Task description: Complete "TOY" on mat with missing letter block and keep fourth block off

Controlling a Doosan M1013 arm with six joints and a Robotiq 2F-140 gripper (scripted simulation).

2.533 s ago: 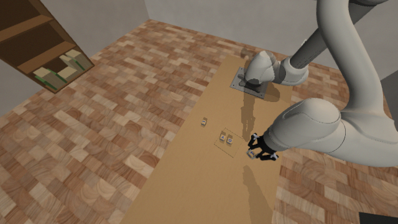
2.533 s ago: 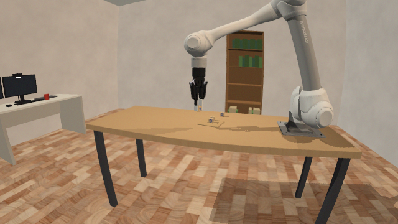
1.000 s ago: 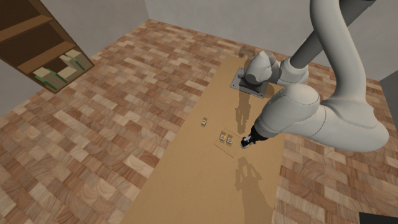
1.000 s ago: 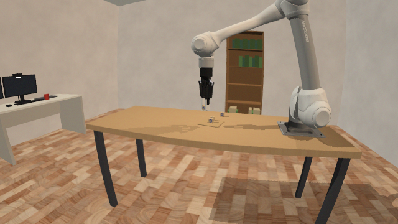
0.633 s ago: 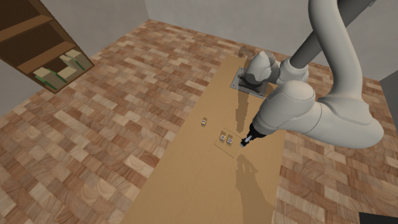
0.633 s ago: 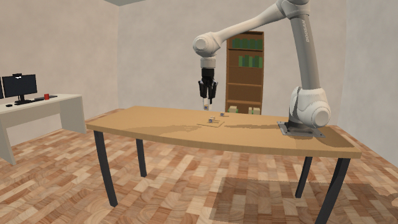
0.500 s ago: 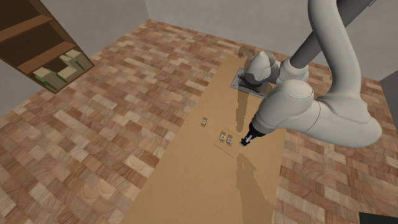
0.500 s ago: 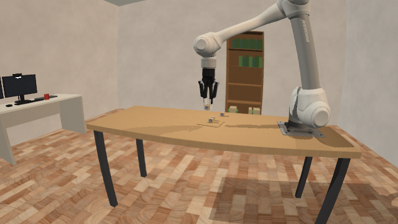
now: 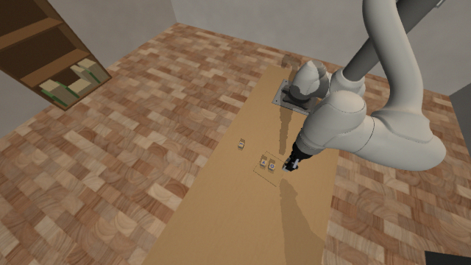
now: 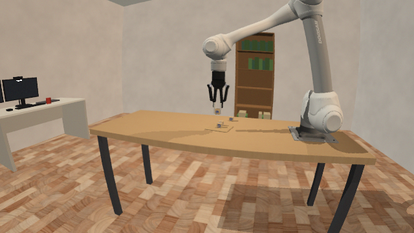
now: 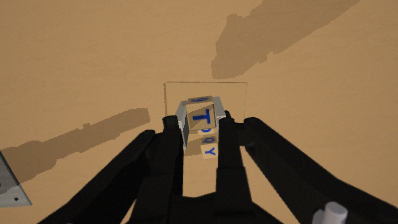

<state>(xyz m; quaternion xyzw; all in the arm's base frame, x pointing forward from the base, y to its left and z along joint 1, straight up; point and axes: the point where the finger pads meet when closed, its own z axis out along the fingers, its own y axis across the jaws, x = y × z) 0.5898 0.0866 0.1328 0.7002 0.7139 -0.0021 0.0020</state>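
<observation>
Right now my hand is 6 cm to the left of the O block and 12 cm above it. The rest, counted from my hand: thin mat: 6 cm to the right, 14 cm below; then T block: 2 cm below; then Y block: 10 cm to the right, 12 cm below.
</observation>
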